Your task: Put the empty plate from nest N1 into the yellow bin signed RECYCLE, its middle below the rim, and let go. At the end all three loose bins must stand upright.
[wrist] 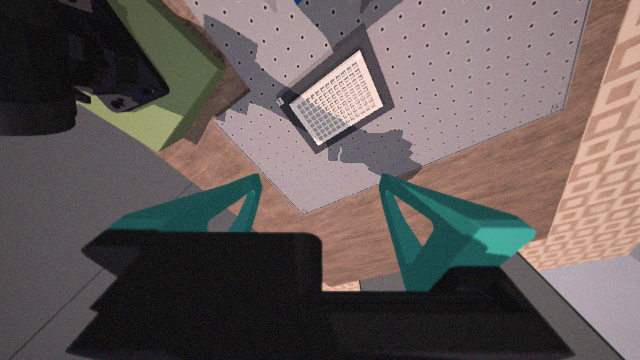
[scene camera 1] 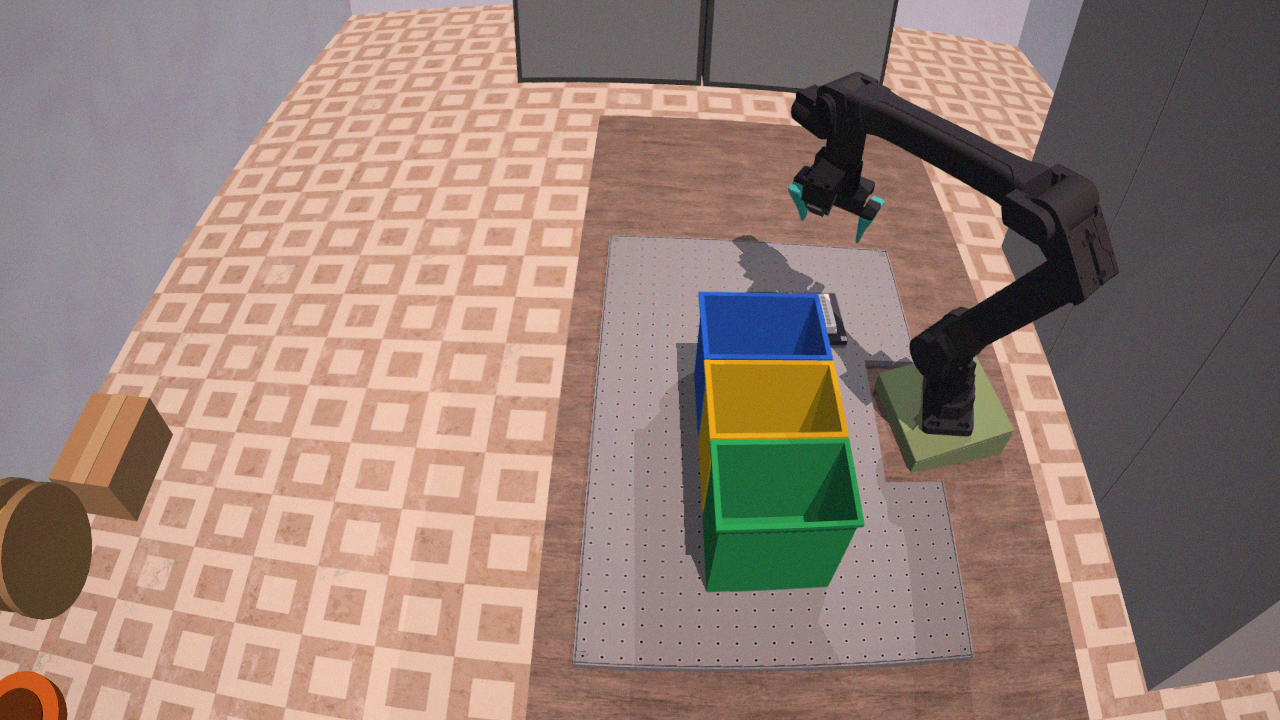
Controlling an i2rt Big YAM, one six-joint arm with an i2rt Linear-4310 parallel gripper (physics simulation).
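A white plate with a grid of small wells lies flat in a dark nest, just right of the blue bin in the scene view. Its nest label is not readable. The yellow bin stands upright between the upright blue bin and the upright green bin. The yellow bin's inside shows no object; its sign is not visible. My gripper is open and empty, raised beyond the blue bin and the nest, clear of both.
The bins stand close together in a row on the perforated grey board. The arm's green base block is right of the bins. A cardboard box is far left. Grey cabinets stand at the back.
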